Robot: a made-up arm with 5 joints.
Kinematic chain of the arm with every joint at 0, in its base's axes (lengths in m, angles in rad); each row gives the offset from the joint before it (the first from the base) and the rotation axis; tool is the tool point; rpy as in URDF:
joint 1: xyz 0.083 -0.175 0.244 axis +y
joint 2: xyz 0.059 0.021 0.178 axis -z
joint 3: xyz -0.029 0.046 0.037 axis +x
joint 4: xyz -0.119 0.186 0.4 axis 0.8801 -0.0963 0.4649
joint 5: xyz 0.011 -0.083 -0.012 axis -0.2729 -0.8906 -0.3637
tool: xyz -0.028 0.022 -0.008 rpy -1.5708 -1.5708 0
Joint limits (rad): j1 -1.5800..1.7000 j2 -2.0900..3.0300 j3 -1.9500..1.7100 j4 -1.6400..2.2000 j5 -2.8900..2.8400
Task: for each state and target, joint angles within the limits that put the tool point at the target. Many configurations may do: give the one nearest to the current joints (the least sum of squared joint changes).
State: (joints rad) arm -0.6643 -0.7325 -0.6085 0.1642 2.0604
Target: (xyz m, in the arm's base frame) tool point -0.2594 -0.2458 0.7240
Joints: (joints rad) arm -0.3293 -1.4855 -0.1806 -0.0994 2.0492
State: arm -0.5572 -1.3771 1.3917 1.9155 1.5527
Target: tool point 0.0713 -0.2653 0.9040
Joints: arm -0.4541 -1.5916 1.1991 2.1560 1.5948
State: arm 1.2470 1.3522 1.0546 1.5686 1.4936
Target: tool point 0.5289 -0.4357 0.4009
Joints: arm 1.5411 0.3088 1.6110 1.8714 1.5905
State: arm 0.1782 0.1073 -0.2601 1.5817 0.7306
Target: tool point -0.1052 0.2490 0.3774
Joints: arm -0.1035 -0.2476 -1.1557 1.5537 0.7248
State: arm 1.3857 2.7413 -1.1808 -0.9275 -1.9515
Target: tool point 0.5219 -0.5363 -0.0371
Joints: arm 1.0345 2.6130 -1.2633 -0.7249 -1.9650
